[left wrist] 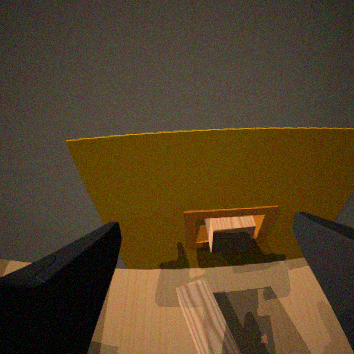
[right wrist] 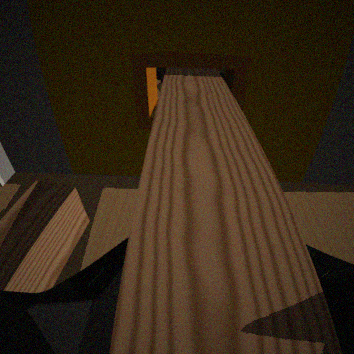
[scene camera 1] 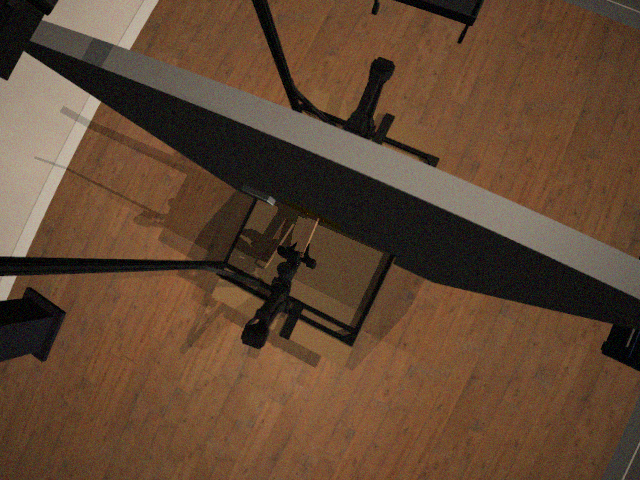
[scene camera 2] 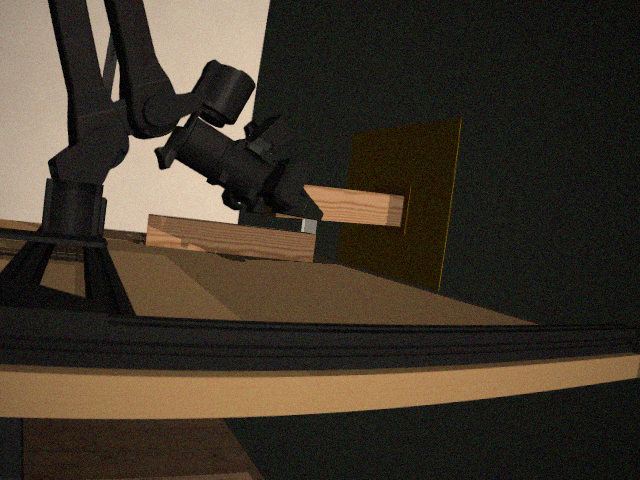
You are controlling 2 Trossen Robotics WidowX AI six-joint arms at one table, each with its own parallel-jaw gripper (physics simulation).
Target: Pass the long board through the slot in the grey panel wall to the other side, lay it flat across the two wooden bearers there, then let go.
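Observation:
The long board [scene camera 1: 310, 237] [scene camera 2: 356, 205] [right wrist: 205, 200] runs level into the orange-rimmed slot [left wrist: 190, 230] [right wrist: 151, 92] of the grey panel wall [scene camera 1: 361, 149] [scene camera 2: 542, 155] [left wrist: 200, 75]. In the left wrist view the board's end [left wrist: 231, 224] shows in the slot. My right gripper [scene camera 1: 302, 251] [scene camera 2: 310, 209] [right wrist: 199, 232] is shut on the board, its fingers against both sides. My left gripper [left wrist: 208, 227] is open and empty on the other side, facing the slot. A wooden bearer [left wrist: 205, 310] lies below it on the table; a second one does not show.
A yellow plate [scene camera 2: 398, 155] [left wrist: 175, 170] surrounds the slot. Another wooden piece [scene camera 2: 227, 237] [right wrist: 55, 245] lies beside the long board on the right arm's side. A dark box with a pale end [scene camera 2: 308, 225] is behind it. A dark frame bar [scene camera 2: 310, 343] edges the table.

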